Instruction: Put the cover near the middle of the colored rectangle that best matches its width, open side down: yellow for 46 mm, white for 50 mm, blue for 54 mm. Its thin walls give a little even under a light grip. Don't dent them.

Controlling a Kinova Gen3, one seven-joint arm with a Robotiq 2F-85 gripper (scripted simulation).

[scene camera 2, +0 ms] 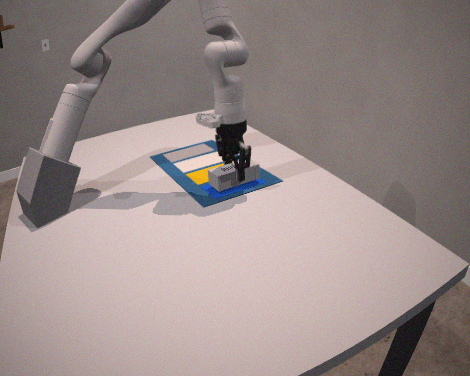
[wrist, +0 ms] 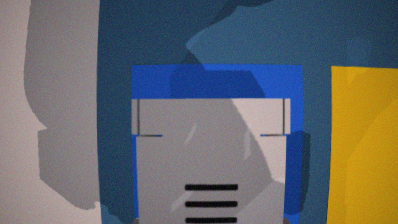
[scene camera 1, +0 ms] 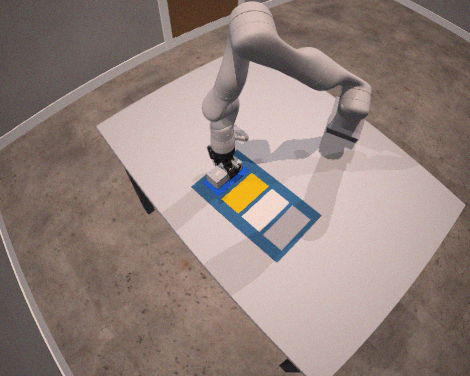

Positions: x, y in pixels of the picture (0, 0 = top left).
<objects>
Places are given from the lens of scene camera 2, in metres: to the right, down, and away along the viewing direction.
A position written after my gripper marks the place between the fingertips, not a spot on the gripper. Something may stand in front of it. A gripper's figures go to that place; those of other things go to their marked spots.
my gripper [scene camera 2: 234, 177]: 0.00, -0.03, 1.00
cover [scene camera 2: 223, 177]: -0.03, -0.03, 0.95
dark blue mat [scene camera 2: 199, 194]: -0.09, 0.02, 0.97
</objects>
